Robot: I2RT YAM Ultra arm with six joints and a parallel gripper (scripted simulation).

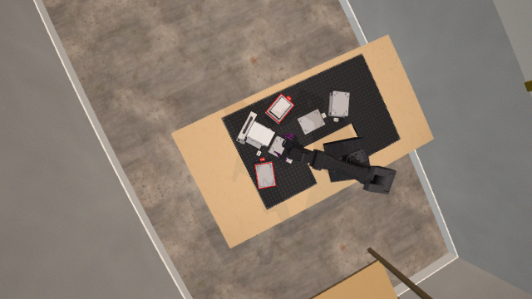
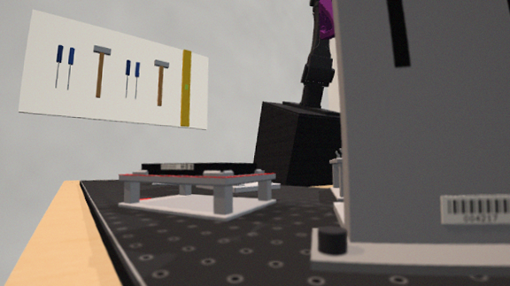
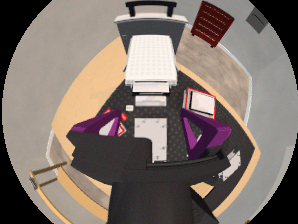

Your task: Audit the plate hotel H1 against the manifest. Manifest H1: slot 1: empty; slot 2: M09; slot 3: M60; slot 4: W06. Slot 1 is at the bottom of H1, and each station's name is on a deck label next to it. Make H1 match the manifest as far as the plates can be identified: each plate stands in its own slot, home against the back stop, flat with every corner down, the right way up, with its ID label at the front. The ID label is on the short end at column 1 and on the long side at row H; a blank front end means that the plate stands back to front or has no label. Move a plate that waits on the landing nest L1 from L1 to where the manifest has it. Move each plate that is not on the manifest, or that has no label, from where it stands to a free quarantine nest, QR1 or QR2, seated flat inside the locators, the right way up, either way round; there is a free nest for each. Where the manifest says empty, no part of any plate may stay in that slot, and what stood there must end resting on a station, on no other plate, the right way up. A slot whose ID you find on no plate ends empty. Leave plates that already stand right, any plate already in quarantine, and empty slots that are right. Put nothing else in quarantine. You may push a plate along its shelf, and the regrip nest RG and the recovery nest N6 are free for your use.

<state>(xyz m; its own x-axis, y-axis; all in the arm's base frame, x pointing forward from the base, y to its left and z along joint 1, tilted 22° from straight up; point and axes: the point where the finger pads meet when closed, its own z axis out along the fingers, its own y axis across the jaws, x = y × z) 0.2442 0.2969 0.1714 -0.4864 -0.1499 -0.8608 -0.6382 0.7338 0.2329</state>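
Now: the white well plate 9 cm ahead of my hand and 7 cm to the left of it. Also, from my hand: plate hotel H1: 15 cm ahead, 12 cm to the left, 11 cm below; red-rimmed nest: 17 cm behind, 13 cm to the left, 22 cm below; black-sided plate: 21 cm ahead, 13 cm to the right, 21 cm below.
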